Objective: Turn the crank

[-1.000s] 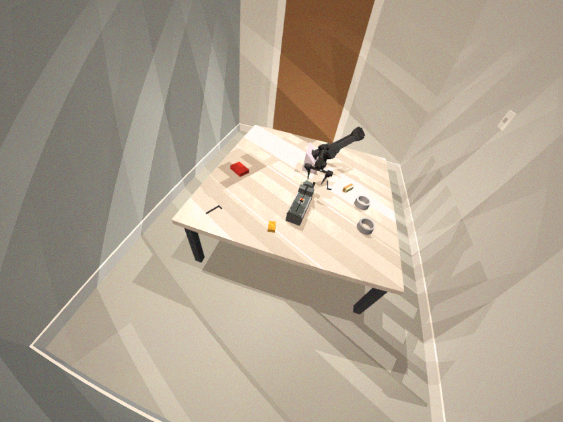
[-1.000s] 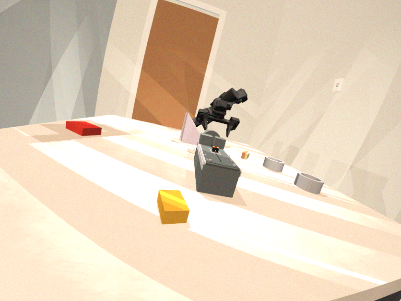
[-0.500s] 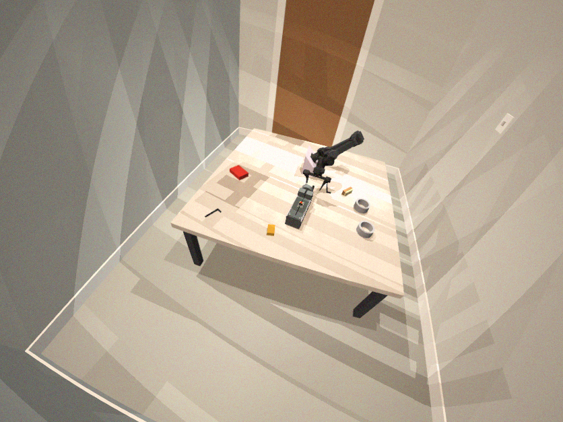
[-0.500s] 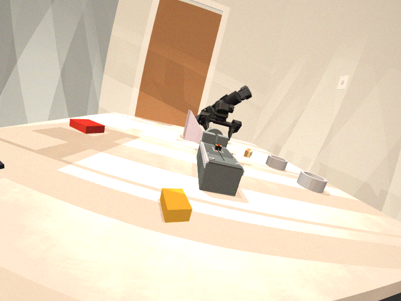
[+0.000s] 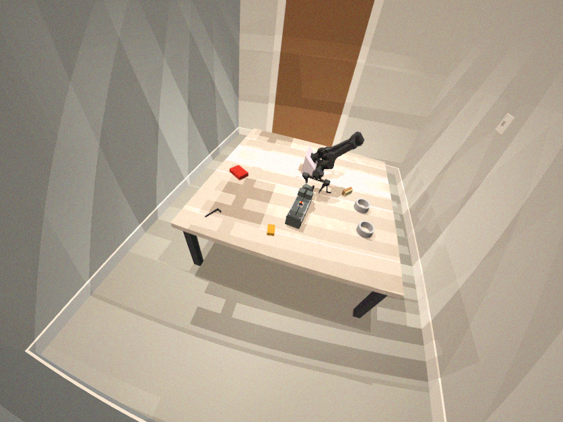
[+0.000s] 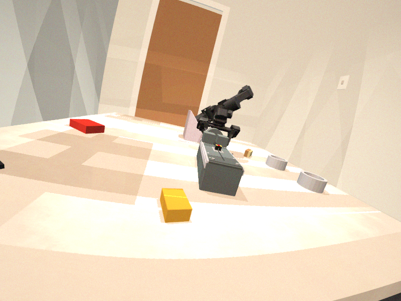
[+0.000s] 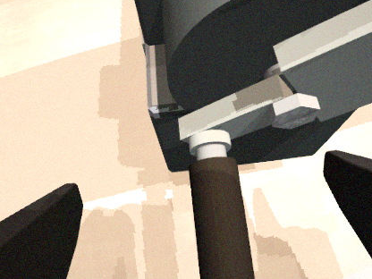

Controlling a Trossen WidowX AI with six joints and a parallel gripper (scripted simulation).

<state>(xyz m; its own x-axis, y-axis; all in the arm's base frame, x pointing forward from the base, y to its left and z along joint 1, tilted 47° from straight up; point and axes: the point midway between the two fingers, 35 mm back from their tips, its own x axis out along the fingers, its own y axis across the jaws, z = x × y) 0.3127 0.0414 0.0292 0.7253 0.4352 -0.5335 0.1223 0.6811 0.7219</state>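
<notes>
Now: the dark brown crank handle 2 cm behind my gripper tip and 1 cm above it. Round my gripper tip: red pointer 15 cm ahead, 5 cm to the right, 2 cm above; yellow block 35 cm ahead, 17 cm to the right, 5 cm below; tan block 15 cm behind, 26 cm to the left, 5 cm below.
</notes>
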